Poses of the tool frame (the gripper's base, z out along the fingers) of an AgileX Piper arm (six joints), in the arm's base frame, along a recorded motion.
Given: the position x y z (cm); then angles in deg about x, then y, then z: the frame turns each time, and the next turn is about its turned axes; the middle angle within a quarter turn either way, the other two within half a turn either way.
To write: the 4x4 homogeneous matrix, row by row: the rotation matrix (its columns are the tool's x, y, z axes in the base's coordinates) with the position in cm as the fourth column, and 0 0 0 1 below. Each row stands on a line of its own. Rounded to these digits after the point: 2 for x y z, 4 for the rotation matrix.
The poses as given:
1: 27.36 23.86 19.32 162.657 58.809 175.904
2: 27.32 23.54 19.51 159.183 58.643 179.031
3: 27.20 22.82 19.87 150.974 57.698 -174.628
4: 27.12 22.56 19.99 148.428 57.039 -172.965
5: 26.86 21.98 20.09 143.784 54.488 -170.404
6: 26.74 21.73 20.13 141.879 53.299 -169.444
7: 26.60 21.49 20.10 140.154 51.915 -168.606
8: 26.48 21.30 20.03 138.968 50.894 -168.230
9: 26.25 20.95 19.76 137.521 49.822 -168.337
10: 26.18 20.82 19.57 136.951 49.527 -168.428
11: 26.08 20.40 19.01 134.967 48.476 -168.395
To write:
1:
-0.5166 -0.0370 0.8554 27.36
-0.3225 0.9339 -0.1544 23.86
-0.7932 -0.3557 -0.4943 19.32
0 0 0 1

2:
-0.5203 -0.0088 0.8539 27.32
-0.3192 0.9295 -0.1849 23.54
-0.7921 -0.3688 -0.4864 19.51
0 0 0 1

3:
-0.5320 0.0500 0.8452 27.20
-0.3265 0.9090 -0.2593 22.82
-0.7813 -0.4139 -0.4673 19.87
0 0 0 1

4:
-0.5400 0.0666 0.8390 27.12
-0.3316 0.8994 -0.2849 22.56
-0.7736 -0.4321 -0.4635 19.99
0 0 0 1

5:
-0.5727 0.0968 0.8140 26.86
-0.3397 0.8757 -0.3432 21.98
-0.7460 -0.4731 -0.4686 20.09
0 0 0 1

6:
-0.5875 0.1095 0.8018 26.74
-0.3425 0.8641 -0.3689 21.73
-0.7332 -0.4913 -0.4702 20.13
0 0 0 1

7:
-0.6047 0.1219 0.7871 26.60
-0.3427 0.8523 -0.3952 21.49
-0.7190 -0.5087 -0.4736 20.10
0 0 0 1

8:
-0.6175 0.1287 0.7760 26.48
-0.3448 0.8424 -0.4141 21.30
-0.7070 -0.5233 -0.4758 20.03
0 0 0 1

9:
-0.6318 0.1304 0.7640 26.25
-0.3562 0.8266 -0.4357 20.95
-0.6884 -0.5475 -0.4758 19.76
0 0 0 1

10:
-0.6359 0.1302 0.7607 26.18
-0.3621 0.8201 -0.4431 20.82
-0.6815 -0.5572 -0.4743 19.57
0 0 0 1

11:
-0.6494 0.1334 0.7487 26.08
-0.3767 0.7988 -0.4690 20.40
-0.6606 -0.5866 -0.4685 19.01
0 0 0 1

